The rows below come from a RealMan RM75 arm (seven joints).
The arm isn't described. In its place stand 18 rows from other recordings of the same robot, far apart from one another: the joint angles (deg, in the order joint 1, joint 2, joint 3, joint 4, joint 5, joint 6, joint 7), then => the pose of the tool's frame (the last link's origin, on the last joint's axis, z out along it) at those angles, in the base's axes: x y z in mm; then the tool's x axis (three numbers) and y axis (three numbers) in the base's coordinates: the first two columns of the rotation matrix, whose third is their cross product.
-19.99, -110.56, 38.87, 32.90, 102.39, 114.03, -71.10 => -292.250 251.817 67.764 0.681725 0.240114 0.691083 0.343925 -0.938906 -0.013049
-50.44, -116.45, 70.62, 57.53, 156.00, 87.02, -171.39 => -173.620 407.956 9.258 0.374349 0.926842 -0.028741 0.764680 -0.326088 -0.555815
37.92, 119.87, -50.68, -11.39, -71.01, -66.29, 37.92 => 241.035 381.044 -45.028 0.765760 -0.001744 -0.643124 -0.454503 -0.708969 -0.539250
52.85, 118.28, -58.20, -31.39, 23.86, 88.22, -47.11 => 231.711 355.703 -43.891 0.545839 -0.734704 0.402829 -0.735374 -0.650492 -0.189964
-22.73, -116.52, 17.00, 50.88, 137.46, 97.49, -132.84 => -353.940 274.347 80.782 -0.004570 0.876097 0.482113 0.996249 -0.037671 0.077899
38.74, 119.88, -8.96, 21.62, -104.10, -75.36, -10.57 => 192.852 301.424 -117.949 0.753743 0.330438 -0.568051 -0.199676 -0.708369 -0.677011
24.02, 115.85, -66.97, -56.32, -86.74, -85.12, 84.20 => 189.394 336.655 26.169 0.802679 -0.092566 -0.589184 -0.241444 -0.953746 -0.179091
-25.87, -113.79, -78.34, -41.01, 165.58, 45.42, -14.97 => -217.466 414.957 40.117 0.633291 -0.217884 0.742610 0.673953 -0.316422 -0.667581
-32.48, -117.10, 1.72, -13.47, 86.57, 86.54, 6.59 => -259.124 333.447 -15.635 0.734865 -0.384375 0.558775 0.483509 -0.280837 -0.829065
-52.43, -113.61, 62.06, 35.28, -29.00, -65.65, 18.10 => -229.295 436.651 -1.548 0.341177 0.927546 0.152501 0.837216 -0.226081 -0.497952
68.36, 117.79, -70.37, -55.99, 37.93, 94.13, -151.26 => 25.212 404.788 -17.914 -0.020406 0.996572 0.080171 0.948029 -0.006180 0.318123
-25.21, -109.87, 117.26, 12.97, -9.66, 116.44, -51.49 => -234.854 275.388 65.494 0.058449 -0.170890 0.983555 0.385267 -0.905051 -0.180145
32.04, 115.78, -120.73, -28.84, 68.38, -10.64, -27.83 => 313.177 391.545 -65.544 0.732742 -0.514898 -0.444937 -0.612730 -0.214748 -0.760556
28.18, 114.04, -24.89, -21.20, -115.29, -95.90, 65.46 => 297.065 298.893 14.497 0.677087 -0.300372 -0.671811 -0.510889 -0.848926 -0.135340
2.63, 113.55, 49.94, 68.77, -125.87, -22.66, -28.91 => 236.027 293.706 -63.257 0.747475 -0.204059 -0.632172 -0.659977 -0.336389 -0.671768
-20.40, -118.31, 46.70, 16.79, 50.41, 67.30, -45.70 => -351.348 328.074 39.780 0.515771 0.019587 0.856502 0.832884 -0.245675 -0.495931
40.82, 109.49, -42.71, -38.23, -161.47, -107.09, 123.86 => 305.391 307.384 57.090 0.403439 -0.838418 0.366460 -0.874895 -0.470746 -0.113832
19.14, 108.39, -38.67, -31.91, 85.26, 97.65, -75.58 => 319.939 288.678 89.648 0.291877 -0.618791 -0.729318 -0.813402 -0.561740 0.151081
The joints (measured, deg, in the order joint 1, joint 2, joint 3, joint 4, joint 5, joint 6, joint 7), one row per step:
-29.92, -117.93, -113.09, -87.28, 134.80, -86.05, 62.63
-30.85, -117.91, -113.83, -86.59, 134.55, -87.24, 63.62
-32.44, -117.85, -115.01, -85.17, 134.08, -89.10, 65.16
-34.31, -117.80, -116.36, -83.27, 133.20, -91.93, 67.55
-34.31, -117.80, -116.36, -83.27, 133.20, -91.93, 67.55
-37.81, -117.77, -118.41, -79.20, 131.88, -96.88, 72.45
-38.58, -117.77, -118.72, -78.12, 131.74, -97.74, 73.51
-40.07, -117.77, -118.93, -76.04, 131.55, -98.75, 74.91
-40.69, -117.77, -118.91, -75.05, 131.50, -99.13, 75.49
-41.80, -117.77, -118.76, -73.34, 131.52, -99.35, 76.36
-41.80, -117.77, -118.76, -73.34, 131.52, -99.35, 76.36
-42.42, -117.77, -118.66, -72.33, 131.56, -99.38, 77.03
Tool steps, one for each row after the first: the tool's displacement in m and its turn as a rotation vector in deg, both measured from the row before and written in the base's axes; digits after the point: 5 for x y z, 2 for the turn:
0.00214, 0.00059, -0.00015, -1.15, 0.02, -0.73
0.00337, 0.00117, -0.00083, -1.99, -0.12, -1.06
0.00412, -0.00062, -0.00237, -3.29, -0.24, -1.71
0.00000, 0.00000, 0.00000, 0.00, 0.00, 0.00
0.00763, -0.00184, -0.00654, -6.51, -0.40, -3.74
0.00130, -0.00017, -0.00205, -1.39, -0.03, -0.76
0.00327, 0.00065, -0.00471, -2.27, -0.07, -1.10
0.00111, 0.00013, -0.00251, -1.05, 0.03, -0.41
0.00228, 0.00118, -0.00444, -1.43, 0.11, -0.69
0.00000, 0.00000, 0.00000, 0.00, 0.00, 0.00
0.00113, 0.00079, -0.00260, -0.76, 0.10, -0.53

